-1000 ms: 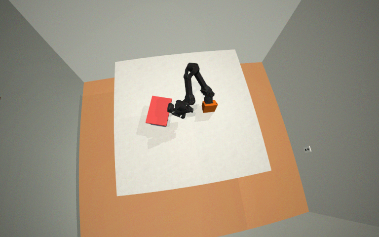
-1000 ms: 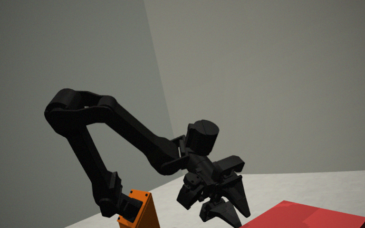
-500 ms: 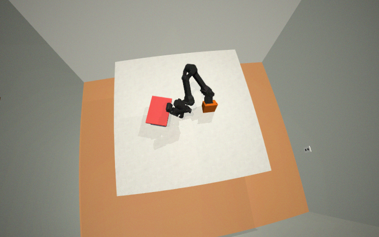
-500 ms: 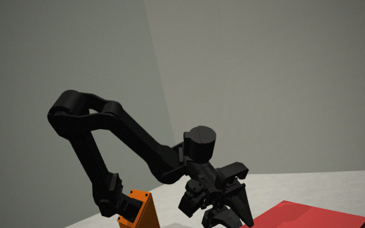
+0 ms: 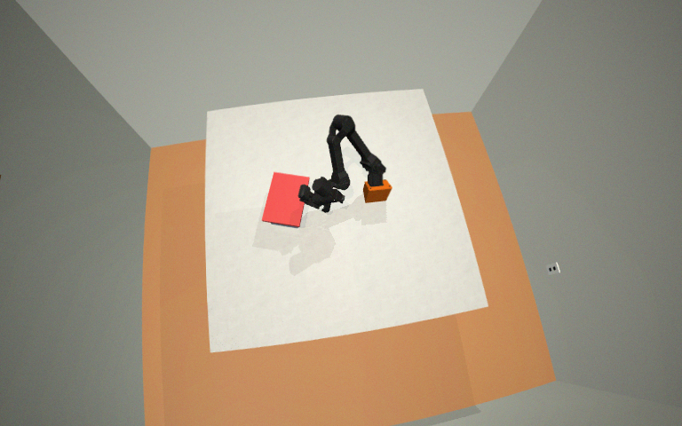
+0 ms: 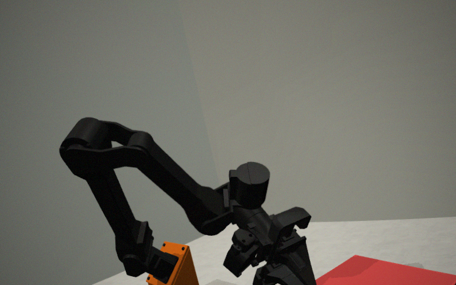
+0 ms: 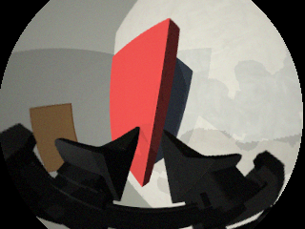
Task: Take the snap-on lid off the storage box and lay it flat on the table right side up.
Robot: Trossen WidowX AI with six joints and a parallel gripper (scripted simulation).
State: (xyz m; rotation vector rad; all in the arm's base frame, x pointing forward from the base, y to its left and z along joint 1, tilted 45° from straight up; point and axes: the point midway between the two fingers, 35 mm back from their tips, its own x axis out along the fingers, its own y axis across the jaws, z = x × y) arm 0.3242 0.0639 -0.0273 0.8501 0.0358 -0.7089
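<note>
The red lid lies 7 cm ahead of my gripper tip and 2 cm to the right of it. The rest, counted from my gripper tip: storage box: 7 cm ahead, 5 cm below, 2 cm to the right.
</note>
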